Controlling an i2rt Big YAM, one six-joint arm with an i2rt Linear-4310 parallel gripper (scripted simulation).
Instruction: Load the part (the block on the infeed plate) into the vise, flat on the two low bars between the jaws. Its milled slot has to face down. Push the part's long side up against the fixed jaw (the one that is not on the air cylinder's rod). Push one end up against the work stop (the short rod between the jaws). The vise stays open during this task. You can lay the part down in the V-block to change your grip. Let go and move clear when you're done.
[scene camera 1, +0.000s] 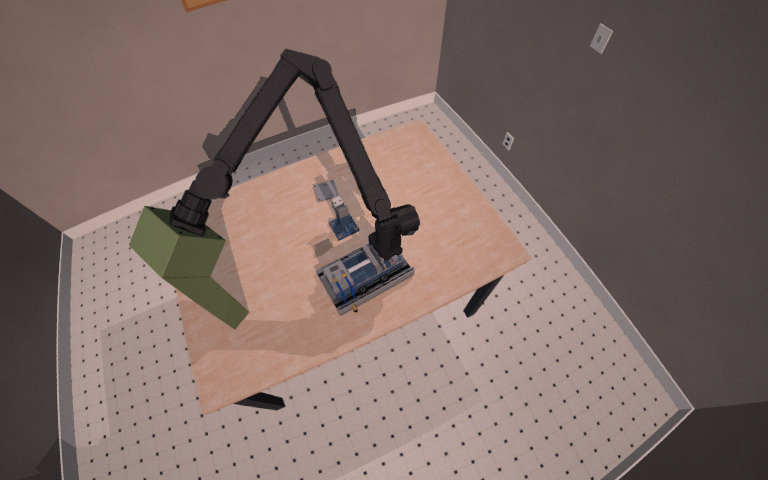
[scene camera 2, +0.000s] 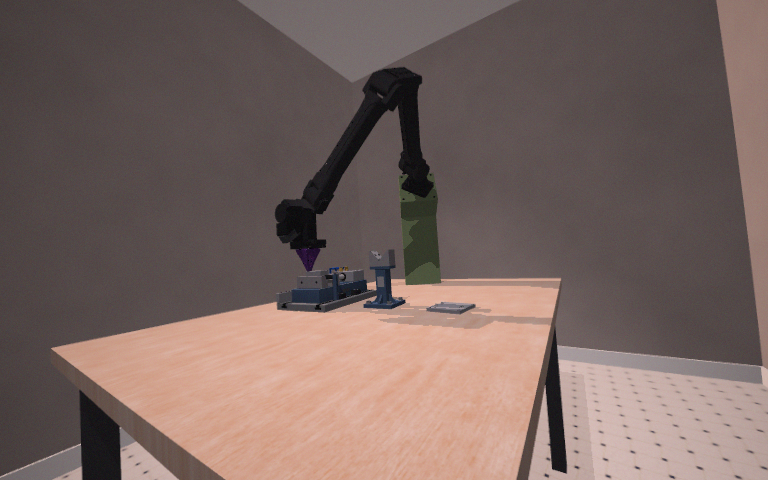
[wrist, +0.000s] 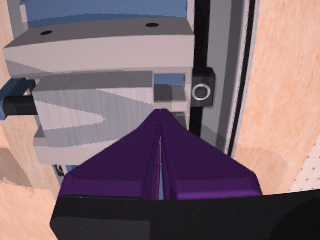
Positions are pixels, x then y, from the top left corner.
Labels:
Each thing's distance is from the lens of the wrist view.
gripper (wrist: 160, 119): 13 cm
part (wrist: 87, 110): 13 cm

